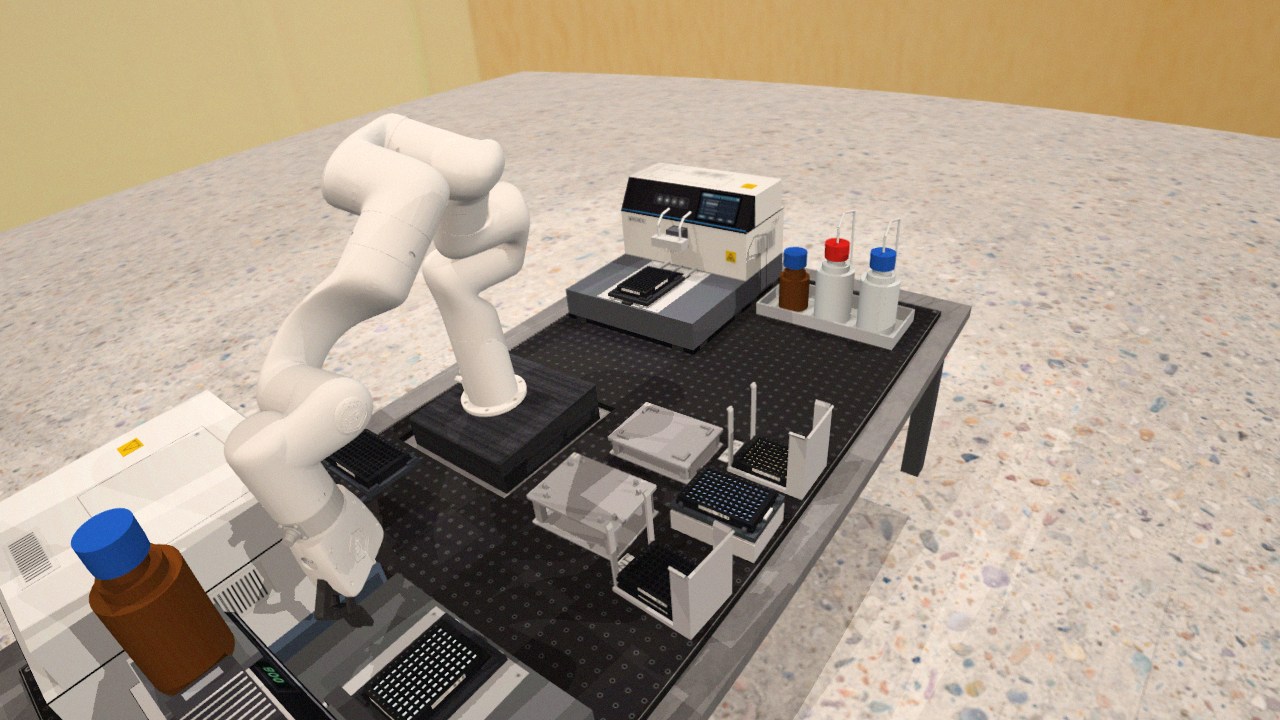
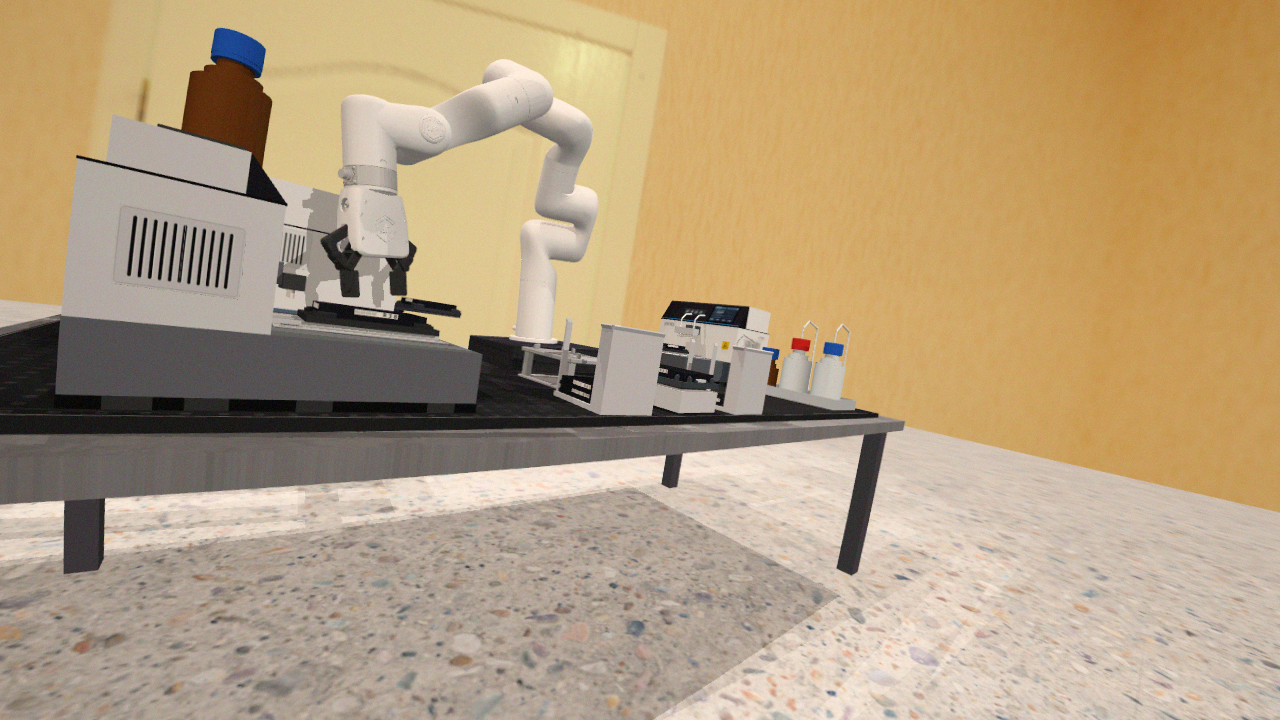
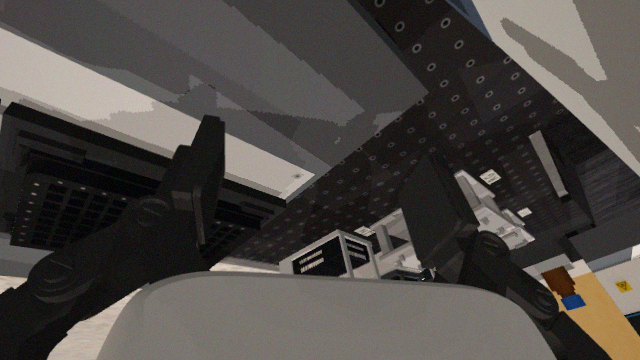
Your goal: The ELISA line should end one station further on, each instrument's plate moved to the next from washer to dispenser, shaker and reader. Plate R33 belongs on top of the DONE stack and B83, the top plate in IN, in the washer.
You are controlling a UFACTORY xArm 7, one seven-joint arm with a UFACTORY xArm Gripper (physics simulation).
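Places are measured from the arm's base along level axes (x ahead, y left, z up), in metres.
Pixels of known places: gripper, fingertip midpoint: (image 1: 376, 591) (image 2: 376, 296) (image 3: 323, 160); arm's base at its link origin: (image 1: 494, 396) (image 2: 533, 341).
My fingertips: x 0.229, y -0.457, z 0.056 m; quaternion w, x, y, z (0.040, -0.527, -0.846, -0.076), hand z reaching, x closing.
Observation:
For each thing: its top centre in the pictures, then the offset to it from my fingertips. "*": a spot on its surface instead.
- plate with blue wells, top centre: (image 1: 727, 493) (image 2: 672, 368) 0.281 m ahead, 0.418 m left, 0.045 m down
- far rack at a spot on its surface: (image 1: 810, 452) (image 2: 748, 370) * 0.362 m ahead, 0.543 m left, 0.029 m down
- amber bottle at a spot on its surface: (image 1: 161, 608) (image 2: 232, 88) * 0.053 m ahead, 0.211 m right, 0.223 m up
- white box instrument at its top centre: (image 1: 138, 491) (image 2: 270, 192) 0.255 m back, 0.132 m right, 0.156 m up
- tray at a spot on its surface: (image 1: 881, 337) * 0.337 m ahead, 1.039 m left, 0.090 m down
My gripper (image 1: 344, 613) (image 2: 374, 284) (image 3: 323, 160) is open and empty, low over the grey deck of the near instrument, beside its black plate (image 1: 425, 671) (image 3: 80, 200). Another black plate (image 1: 366, 456) (image 2: 427, 307) lies on the tray of the white box instrument. A black plate (image 1: 651, 282) sits on the far instrument. A plate with blue wells (image 1: 726, 497) sits on a small white station between two racks. The near rack (image 1: 702, 582) (image 2: 631, 371) holds stacked black plates (image 1: 657, 573) (image 3: 311, 261). The far rack (image 1: 810, 452) (image 2: 747, 380) holds a plate (image 1: 765, 458). Plate names are not readable.
An amber bottle (image 1: 161, 608) (image 2: 226, 107) stands on the near instrument. The white box instrument (image 1: 134, 483) is close behind the gripper. Two low grey stands (image 1: 590, 497) (image 1: 666, 437) are by the racks. Three bottles stand in a tray (image 1: 881, 337) at the far end.

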